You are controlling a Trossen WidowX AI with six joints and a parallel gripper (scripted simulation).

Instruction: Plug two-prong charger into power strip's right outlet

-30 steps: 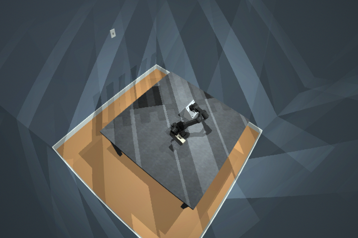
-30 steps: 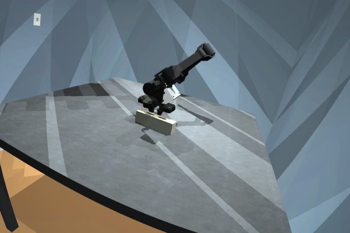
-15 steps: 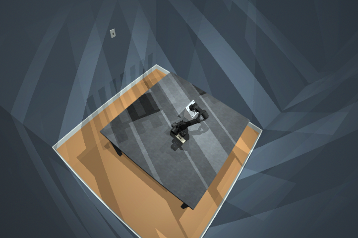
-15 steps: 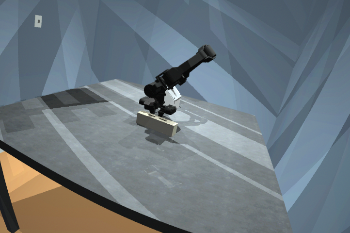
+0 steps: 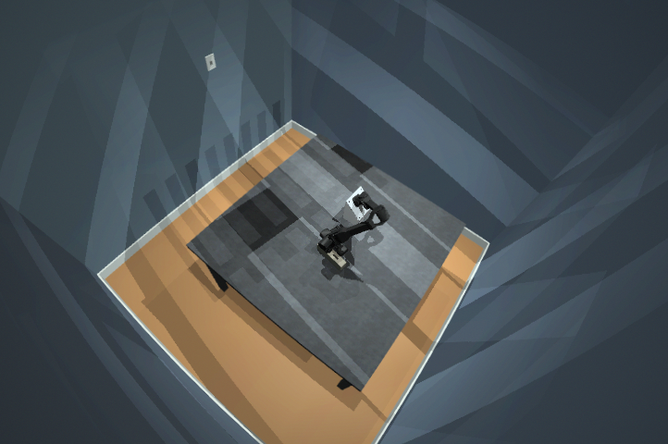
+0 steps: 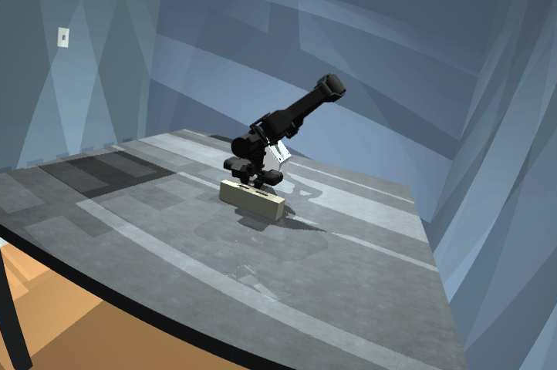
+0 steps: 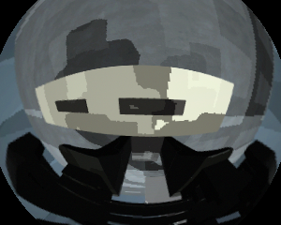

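My gripper tip is now 2 cm short of the two-prong charger and 1 cm below it.
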